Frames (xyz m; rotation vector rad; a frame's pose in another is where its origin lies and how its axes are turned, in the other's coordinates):
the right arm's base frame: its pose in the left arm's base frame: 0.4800 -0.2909 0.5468 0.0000 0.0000 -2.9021
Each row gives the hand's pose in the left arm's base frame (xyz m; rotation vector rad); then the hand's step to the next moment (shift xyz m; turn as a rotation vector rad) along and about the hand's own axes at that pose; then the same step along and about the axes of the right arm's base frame.
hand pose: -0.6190 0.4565 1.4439 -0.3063 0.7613 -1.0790
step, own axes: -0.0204 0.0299 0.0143 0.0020 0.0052 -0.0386
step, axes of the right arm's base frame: -0.0313 -0.0231 0.0014 0.0206 -0.0109 -0.0313
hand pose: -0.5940 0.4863 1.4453 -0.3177 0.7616 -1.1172
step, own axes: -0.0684 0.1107 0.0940 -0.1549 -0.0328 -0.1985
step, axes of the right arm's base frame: -0.1448 -0.0631 0.0285 0.1527 -0.1932 -0.0617
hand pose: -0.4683 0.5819 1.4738 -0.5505 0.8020 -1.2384
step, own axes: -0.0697 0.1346 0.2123 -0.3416 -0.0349 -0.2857
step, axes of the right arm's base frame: -0.2549 -0.0311 0.0461 0.1983 -0.3940 -0.0703
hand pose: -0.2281 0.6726 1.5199 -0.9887 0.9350 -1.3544
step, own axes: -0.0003 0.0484 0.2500 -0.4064 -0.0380 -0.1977
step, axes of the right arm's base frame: -0.2460 0.0551 0.0357 0.1035 -0.4397 -0.0407
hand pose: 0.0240 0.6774 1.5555 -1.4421 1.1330 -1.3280
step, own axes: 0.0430 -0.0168 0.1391 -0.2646 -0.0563 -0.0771
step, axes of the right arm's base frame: -0.1282 0.0692 0.0156 0.0134 -0.2810 0.0003
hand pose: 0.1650 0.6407 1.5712 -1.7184 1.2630 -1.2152
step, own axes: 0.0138 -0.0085 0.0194 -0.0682 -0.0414 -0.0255
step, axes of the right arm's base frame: -0.0192 0.0157 0.0050 -0.0018 -0.0796 0.0261
